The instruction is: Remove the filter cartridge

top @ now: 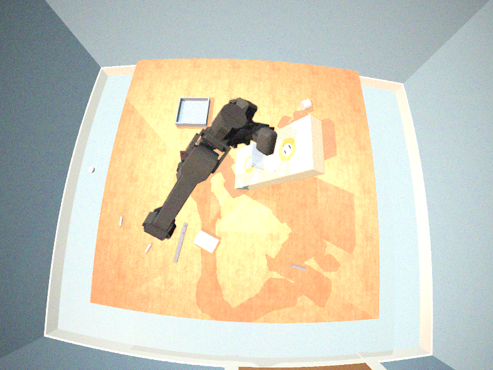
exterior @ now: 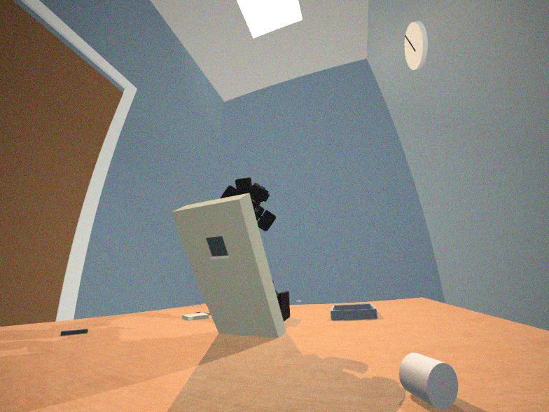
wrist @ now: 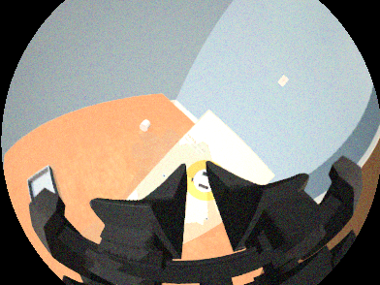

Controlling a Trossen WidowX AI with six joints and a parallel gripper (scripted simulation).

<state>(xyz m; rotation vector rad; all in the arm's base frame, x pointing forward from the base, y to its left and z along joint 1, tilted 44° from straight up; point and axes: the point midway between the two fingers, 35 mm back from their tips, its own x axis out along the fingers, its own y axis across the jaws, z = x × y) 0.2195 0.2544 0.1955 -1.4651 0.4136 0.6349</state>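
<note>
The round filter cartridge is 90 mm below my gripper tip, 80 mm ahead of it and 20 mm to the right of it. From my gripper tip the other things lie so: blue-grey tray: 370 mm behind, 330 mm below, 210 mm to the left; white flat block: 380 mm to the right, 330 mm below, 170 mm behind; cream service panel: 170 mm below, 30 mm to the right, 30 mm ahead.
</note>
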